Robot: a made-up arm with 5 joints. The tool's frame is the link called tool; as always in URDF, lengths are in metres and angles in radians. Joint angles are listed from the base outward.
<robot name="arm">
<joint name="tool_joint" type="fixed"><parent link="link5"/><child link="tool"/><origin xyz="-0.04 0 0.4" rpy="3.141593 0 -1.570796"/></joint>
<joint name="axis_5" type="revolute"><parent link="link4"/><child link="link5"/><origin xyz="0.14 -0.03 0.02" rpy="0 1.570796 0"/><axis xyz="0 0 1"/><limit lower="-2.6" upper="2.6"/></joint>
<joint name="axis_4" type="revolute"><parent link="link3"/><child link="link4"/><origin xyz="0.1 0.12 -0.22" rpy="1.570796 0 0"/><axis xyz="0 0 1"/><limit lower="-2.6" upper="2.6"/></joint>
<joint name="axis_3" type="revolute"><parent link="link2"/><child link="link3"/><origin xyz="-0.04 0.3 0.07" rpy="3.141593 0 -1.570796"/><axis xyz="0 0 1"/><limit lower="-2.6" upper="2.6"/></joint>
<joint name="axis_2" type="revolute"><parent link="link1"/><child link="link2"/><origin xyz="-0.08 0.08 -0.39" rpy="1.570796 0 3.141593"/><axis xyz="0 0 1"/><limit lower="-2.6" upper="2.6"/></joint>
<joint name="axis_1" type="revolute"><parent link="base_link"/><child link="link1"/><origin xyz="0 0 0.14" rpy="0 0 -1.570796"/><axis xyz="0 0 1"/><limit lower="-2.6" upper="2.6"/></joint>
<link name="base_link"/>
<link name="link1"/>
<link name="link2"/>
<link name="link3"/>
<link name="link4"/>
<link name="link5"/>
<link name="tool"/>
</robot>
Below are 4 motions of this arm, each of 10 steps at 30 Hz.
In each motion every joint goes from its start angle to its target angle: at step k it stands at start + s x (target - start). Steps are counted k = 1, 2, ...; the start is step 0. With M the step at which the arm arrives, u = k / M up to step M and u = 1 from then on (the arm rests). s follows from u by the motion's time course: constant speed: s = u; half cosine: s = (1 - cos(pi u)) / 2; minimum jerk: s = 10 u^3 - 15 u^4 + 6 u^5.
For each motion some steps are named. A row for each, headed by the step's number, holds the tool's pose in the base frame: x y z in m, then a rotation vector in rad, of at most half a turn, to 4 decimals.
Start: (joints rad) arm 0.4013 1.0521 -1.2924 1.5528 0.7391
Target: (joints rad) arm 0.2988 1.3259 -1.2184 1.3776 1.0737
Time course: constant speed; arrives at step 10
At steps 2, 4, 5, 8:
2: -0.1450 -0.0849 -0.0650 1.0557 1.4892 1.4399
4: -0.1456 -0.0746 -0.0595 1.0734 1.4921 1.3746
5: -0.1454 -0.0696 -0.0565 1.0820 1.4948 1.3422
8: -0.1431 -0.0554 -0.0471 1.1074 1.5079 1.2463

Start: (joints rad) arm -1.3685 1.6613 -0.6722 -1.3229 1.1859
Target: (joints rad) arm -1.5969 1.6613 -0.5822 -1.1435 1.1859
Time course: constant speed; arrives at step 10
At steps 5, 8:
5: 0.0825 -0.8980 -0.2392 -1.7424 0.8633 1.1251
8: 0.0446 -0.8940 -0.2270 -1.7441 0.9255 1.1217

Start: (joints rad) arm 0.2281 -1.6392 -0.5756 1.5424 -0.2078
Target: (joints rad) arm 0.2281 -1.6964 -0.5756 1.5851 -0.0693
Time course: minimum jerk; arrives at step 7
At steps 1, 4, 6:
1: -0.2175 0.1887 -0.2440 -0.8330 1.3396 -0.4788
4: -0.2205 0.1982 -0.2450 -0.9097 1.3171 -0.5868
6: -0.2221 0.2036 -0.2457 -0.9530 1.3029 -0.6477

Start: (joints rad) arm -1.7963 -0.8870 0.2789 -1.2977 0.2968
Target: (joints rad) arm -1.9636 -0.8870 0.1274 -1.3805 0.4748
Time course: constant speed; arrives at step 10
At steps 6, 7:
6: -0.1925 -0.8920 -0.0572 -1.5464 -0.2860 -1.1342
7: -0.2032 -0.8910 -0.0572 -1.5502 -0.3074 -1.1660

